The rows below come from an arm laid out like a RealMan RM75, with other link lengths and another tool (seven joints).
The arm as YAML. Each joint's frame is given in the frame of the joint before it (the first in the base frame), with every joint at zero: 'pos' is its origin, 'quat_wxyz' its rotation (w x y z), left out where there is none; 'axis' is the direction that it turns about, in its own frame. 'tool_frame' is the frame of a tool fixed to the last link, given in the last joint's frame.
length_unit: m
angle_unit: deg
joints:
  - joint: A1
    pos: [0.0, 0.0, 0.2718]
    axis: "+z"
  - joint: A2
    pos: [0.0, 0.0, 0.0]
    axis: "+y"
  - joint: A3
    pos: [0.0, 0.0, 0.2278]
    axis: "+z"
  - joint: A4
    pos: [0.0, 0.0, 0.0]
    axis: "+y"
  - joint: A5
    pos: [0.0, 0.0, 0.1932]
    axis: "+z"
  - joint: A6
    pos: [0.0, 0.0, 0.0]
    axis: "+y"
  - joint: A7
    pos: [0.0, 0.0, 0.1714]
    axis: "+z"
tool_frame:
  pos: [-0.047, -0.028, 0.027]
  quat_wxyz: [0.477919, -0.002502, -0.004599, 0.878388]
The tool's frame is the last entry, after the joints.
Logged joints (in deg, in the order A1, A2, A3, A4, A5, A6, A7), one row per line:
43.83 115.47 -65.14 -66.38 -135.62 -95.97 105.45
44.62 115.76 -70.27 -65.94 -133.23 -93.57 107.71
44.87 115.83 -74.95 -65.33 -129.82 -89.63 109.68
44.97 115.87 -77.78 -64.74 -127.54 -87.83 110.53
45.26 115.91 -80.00 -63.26 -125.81 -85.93 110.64
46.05 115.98 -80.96 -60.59 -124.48 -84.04 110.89
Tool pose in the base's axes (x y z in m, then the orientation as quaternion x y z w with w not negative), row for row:
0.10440 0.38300 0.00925 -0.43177 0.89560 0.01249 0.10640
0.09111 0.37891 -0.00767 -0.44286 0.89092 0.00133 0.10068
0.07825 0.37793 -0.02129 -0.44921 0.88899 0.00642 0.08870
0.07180 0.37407 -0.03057 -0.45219 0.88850 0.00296 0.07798
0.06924 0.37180 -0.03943 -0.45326 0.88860 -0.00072 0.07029
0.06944 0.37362 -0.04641 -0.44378 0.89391 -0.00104 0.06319
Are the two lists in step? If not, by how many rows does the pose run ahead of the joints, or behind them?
They are in step.
